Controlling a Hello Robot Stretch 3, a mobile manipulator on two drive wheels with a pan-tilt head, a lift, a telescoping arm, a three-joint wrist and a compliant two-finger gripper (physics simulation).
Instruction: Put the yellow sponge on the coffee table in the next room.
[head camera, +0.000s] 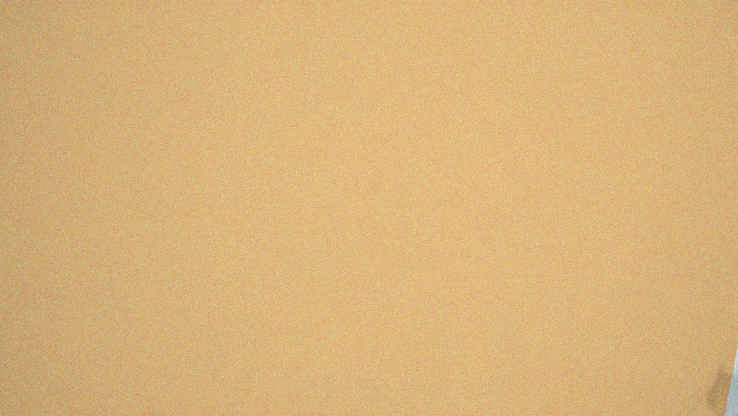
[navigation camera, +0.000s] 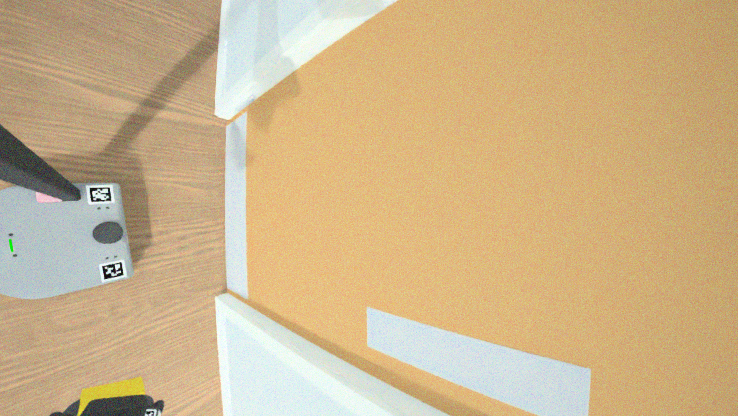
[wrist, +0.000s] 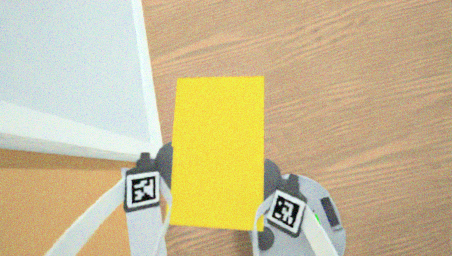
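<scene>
The yellow sponge (wrist: 218, 150) (navigation camera: 114, 386) is a flat-faced yellow block. In the wrist view it fills the middle, between the two dark fingertip pads. My gripper (wrist: 219, 168) is shut on it and holds it above the wood floor. In the navigation view the sponge and part of the gripper show at the bottom left edge, beside my base (navigation camera: 62, 237). The coffee table does not show in any view.
A doorway with a pale threshold strip (navigation camera: 236, 206) lies in front of my base. White-trimmed walls (navigation camera: 258, 56) (navigation camera: 289, 372) (wrist: 70, 65) stand on both sides of it. An orange floor (navigation camera: 465, 180) (head camera: 361, 206) lies beyond, with a pale rectangle (navigation camera: 475, 356) on it. Wood floor (navigation camera: 170, 320) (wrist: 360, 100) surrounds my base.
</scene>
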